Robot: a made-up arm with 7 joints.
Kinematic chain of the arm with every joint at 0, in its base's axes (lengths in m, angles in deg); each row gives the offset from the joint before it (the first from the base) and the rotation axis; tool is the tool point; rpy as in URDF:
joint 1: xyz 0 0 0.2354 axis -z
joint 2: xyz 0 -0.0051 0.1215 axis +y
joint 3: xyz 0 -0.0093 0.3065 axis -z
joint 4: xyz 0 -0.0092 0.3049 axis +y
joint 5: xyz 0 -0.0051 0.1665 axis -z
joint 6: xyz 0 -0.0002 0.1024 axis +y
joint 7: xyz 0 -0.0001 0.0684 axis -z
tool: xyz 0 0 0 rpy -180 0 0
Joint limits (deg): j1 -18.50..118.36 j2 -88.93..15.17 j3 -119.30..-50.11 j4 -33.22..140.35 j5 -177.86..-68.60 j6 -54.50..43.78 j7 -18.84..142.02
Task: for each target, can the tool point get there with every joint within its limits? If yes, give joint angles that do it. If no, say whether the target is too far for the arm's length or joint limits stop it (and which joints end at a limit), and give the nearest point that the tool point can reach.
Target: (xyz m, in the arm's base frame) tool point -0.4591 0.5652 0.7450
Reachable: yes | joints 31.58 -71.33 -62.51 61.14 -142.49 1.36 98.38
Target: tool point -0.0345 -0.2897 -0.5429
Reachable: no: joint limits stop it (at a limit: joint 1, joint 2, joint 3, joint 4, joint 6) | nearest point -0.3900 0.0190 0.2388 | short by 0.913 m
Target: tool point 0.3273 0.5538 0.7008
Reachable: yes | joints 98.10 -76.84 -60.23 78.78 -121.46 -30.64 2.60
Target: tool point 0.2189 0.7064 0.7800
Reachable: yes | joints 87.71 -59.72 -96.05 48.34 -125.15 -29.12 120.75
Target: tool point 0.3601 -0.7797 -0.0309
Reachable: no: joint limits stop it (at a limit: joint 2, joint 3) | nearest point 0.1333 -0.2887 0.6805 | short by 0.894 m
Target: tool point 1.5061 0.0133 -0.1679
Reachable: no: too far | nearest point 0.5654 0.4203 0.2427 | short by 1.104 m
